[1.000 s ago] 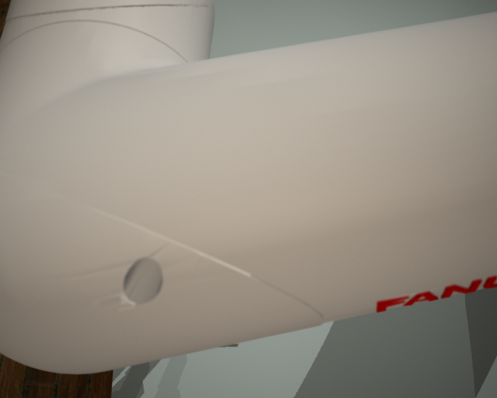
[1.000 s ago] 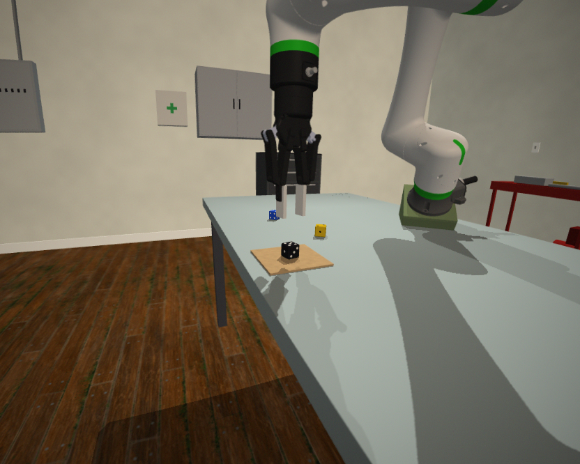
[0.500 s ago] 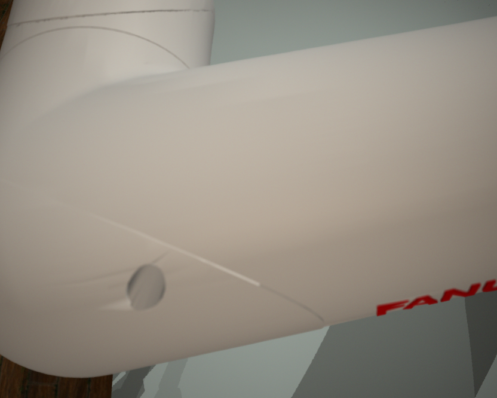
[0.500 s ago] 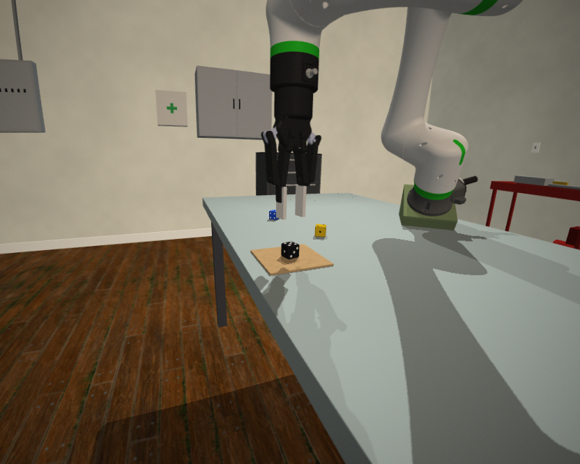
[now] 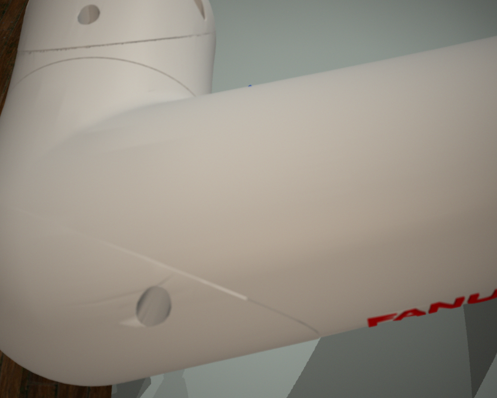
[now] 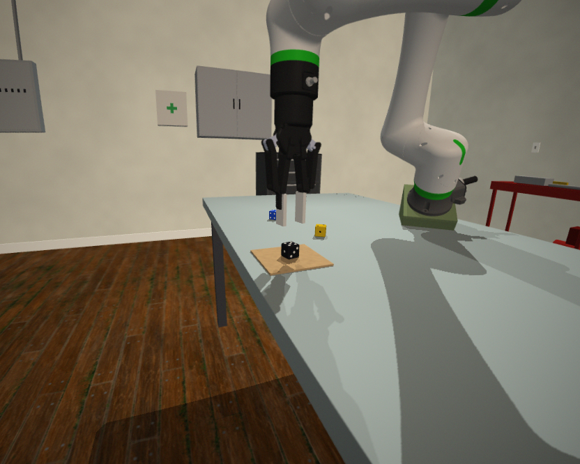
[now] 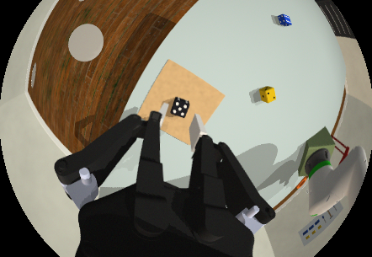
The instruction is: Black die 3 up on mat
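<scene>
My gripper is now 9 cm above the black die. Also, from my hand: yellow die 11 cm behind, 18 cm to the right, 10 cm below; blue die 1 cm ahead, 39 cm to the right, 10 cm below; tan mat 11 cm below.
</scene>
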